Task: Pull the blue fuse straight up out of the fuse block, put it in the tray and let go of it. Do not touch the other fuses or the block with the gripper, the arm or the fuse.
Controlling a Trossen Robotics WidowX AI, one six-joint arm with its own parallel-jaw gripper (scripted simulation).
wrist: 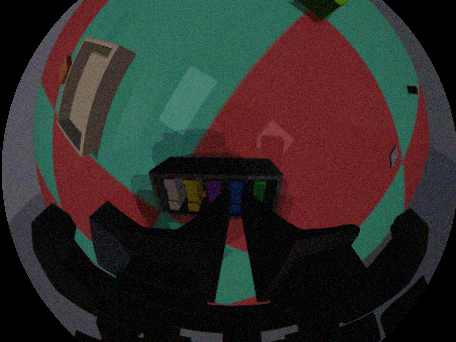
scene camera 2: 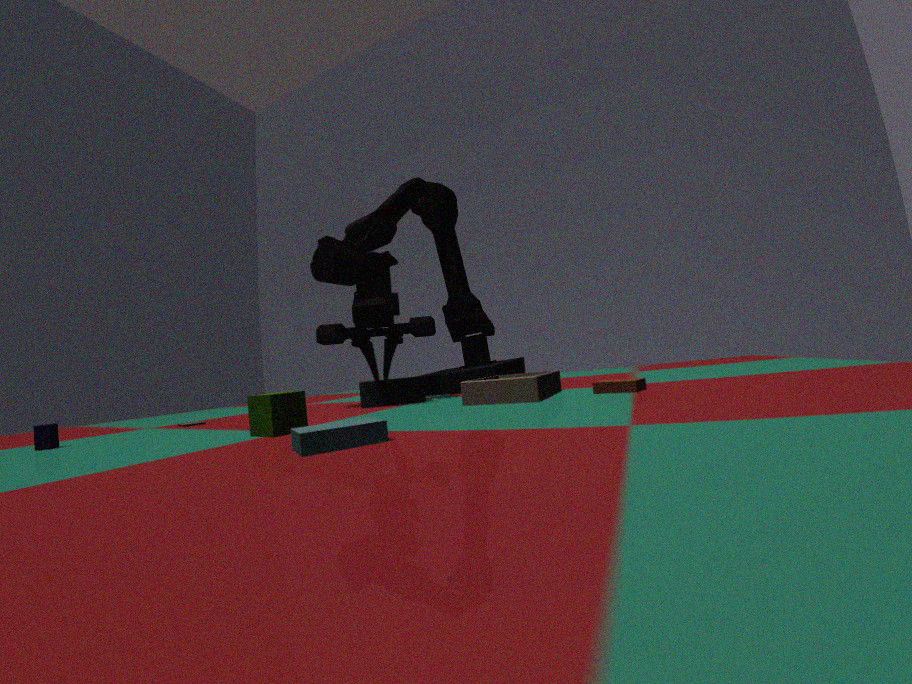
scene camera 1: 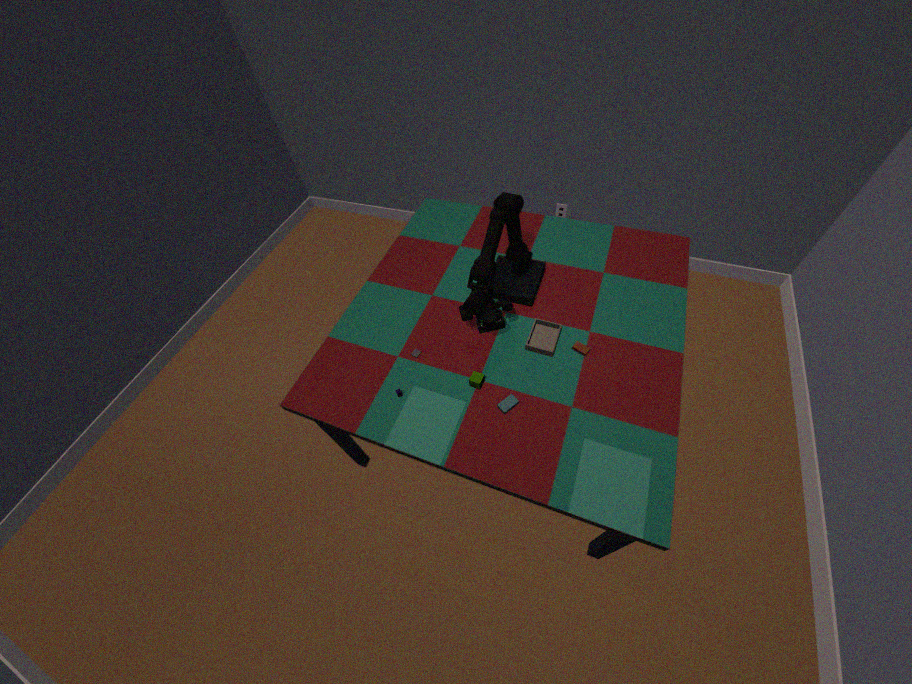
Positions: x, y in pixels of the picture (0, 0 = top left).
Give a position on a green cube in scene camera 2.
270, 415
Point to a light blue slab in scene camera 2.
At 318, 439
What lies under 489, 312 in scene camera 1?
My gripper.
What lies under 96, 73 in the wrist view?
A tan tray.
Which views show my gripper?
The wrist view, scene camera 2 and scene camera 1: all of them.
